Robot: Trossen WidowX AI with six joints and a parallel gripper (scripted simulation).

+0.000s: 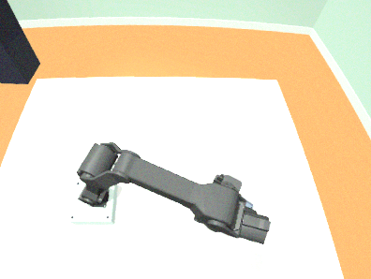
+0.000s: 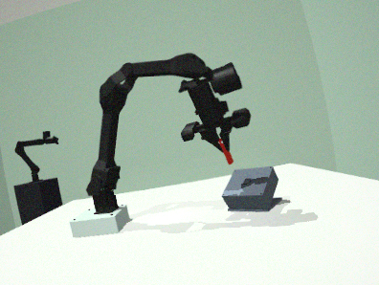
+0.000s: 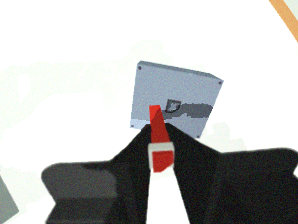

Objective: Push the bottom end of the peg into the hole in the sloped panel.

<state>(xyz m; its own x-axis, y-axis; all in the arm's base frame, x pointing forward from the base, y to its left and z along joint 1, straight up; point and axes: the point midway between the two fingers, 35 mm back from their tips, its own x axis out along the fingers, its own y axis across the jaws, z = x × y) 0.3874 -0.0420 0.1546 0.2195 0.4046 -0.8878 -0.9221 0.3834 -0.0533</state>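
The sloped panel lies 50 mm ahead of my gripper tip, 20 mm to the left of it and 120 mm below it. Also, from my gripper tip: red peg: 10 mm to the right, 20 mm above.
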